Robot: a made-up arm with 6 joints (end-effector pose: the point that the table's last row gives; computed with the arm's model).
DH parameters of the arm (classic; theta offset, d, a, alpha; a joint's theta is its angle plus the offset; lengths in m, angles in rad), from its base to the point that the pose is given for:
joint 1: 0 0.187 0 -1.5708
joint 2: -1.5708 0 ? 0
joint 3: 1.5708 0.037 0 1.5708
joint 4: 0 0.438 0 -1.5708
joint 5: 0 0 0 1.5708
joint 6: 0 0.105 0 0
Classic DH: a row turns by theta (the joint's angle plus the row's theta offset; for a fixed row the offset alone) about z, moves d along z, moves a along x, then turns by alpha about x.
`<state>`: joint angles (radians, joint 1 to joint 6).
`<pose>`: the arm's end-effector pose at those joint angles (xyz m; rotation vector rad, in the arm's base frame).
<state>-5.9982 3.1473 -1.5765 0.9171 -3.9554 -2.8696</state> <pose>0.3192 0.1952 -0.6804 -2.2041 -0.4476 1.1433</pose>
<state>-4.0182 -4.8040 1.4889 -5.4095 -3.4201 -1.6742</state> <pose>-0.5940 0.6212 -0.0731 0.3957 0.1180 -0.2975</pose>
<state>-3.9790 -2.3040 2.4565 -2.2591 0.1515 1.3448</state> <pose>0.3415 -0.4160 0.1746 -0.0656 0.1240 1.3789</pose>
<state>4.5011 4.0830 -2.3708 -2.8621 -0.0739 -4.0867</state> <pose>0.0650 0.1164 -0.3801 1.1237 1.8342 -1.6258</pose>
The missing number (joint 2, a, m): 0.821
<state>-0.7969 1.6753 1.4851 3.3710 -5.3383 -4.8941</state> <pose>0.6347 -0.6242 -0.3996 -0.9538 2.5021 -1.3167</pose>
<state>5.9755 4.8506 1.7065 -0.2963 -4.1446 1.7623</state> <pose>-0.5956 0.2010 0.6445 2.2453 0.9712 0.4431</pose>
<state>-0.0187 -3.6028 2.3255 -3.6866 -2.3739 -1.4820</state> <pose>0.0364 -0.0015 -0.3837 1.3179 0.3408 1.5584</pose>
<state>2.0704 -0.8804 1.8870 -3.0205 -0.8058 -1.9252</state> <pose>0.0367 -0.1636 0.9194 0.9430 -2.1157 -1.7972</pose>
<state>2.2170 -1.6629 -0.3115 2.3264 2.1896 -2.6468</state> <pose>0.6080 -0.9709 -0.0905 1.5469 -1.4786 -1.3954</pose>
